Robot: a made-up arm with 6 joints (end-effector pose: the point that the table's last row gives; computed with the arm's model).
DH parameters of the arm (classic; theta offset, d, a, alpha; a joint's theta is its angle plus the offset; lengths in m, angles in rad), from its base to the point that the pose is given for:
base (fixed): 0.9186 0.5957 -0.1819 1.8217
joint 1: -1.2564 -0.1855 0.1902 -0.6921
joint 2: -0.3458 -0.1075 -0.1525 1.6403
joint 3: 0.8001 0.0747 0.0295 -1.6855
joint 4: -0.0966 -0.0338 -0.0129 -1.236
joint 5: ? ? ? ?
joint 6: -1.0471 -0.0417 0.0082 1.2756
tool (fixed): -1.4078 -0.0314 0 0
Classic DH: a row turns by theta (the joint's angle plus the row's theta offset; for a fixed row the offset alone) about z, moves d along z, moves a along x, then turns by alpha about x.
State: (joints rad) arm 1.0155 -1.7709 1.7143 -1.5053 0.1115 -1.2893
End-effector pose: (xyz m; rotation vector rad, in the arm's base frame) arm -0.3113 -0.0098 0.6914 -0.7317 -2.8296 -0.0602
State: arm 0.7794 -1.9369 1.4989 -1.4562 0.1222 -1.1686
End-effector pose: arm -0.3448 0.0257 0.7021 -1.0157 -2.4956 0.1718
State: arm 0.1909 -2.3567 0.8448 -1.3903 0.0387 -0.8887
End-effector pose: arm -0.4666 0.1733 0.6740 -2.0789 -1.8625 0.7453
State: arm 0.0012 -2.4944 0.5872 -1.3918 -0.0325 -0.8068
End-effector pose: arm -0.5218 0.2240 0.6199 2.4213 1.6830 -0.9165
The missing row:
joint 5: 0.8393 -0.2298 0.1528 -1.8595
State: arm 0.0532 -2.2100 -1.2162 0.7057 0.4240 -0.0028
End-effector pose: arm -0.6711 0.1976 0.5550 -1.0363 1.0885 -0.7085
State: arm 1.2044 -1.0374 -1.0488 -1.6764 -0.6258 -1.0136
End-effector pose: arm -0.5106 0.0688 0.8580 -1.1769 0.0162 -0.4881
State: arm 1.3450 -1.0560 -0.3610 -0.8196 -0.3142 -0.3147
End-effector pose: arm -0.5391 0.0032 0.5740 -0.8548 -0.2917 -0.9399
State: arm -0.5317 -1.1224 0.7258 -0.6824 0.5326 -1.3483
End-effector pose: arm -0.3784 -0.1401 0.7222 -0.5500 -0.6055 0.4581
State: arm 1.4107 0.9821 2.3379 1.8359 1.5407 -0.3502
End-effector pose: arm 0.0038 -0.1483 0.3664 -0.1970 -1.5675 -0.0699
